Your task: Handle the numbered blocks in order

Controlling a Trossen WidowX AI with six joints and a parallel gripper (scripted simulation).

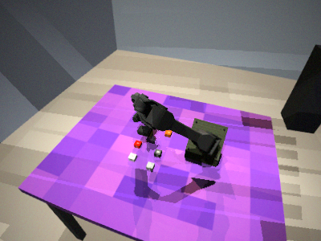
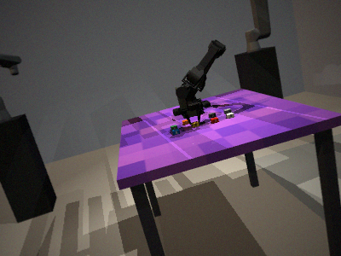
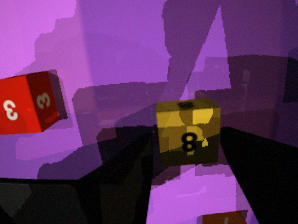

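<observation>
The green block lies 10 cm to the right of my gripper tip and 6 cm behind it. From my gripper tip the other things lie so: yellow block: right at my gripper tip; orange block: 10 cm behind, 2 cm to the right; red block: 9 cm to the left, 4 cm ahead.
</observation>
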